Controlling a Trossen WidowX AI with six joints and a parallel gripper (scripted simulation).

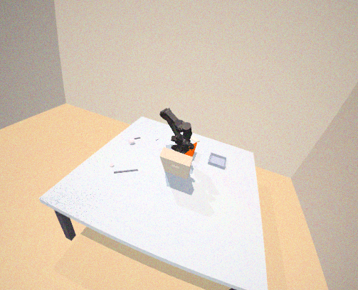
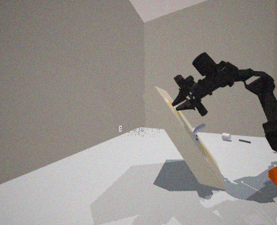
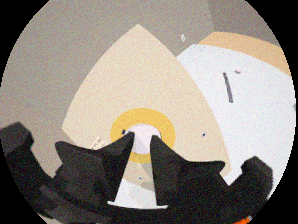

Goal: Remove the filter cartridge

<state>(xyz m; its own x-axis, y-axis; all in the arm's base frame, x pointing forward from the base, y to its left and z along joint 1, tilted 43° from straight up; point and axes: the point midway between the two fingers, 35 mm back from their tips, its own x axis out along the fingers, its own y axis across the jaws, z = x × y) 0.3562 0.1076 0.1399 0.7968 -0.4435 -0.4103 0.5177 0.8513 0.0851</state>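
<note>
My gripper tip is 10 mm short of the round filter cartridge and 10 mm above it. Also, from my gripper tip: beige service panel (80 mm below, 40 mm behind); then grey tray (430 mm behind, 300 mm to the left, 230 mm below).
</note>
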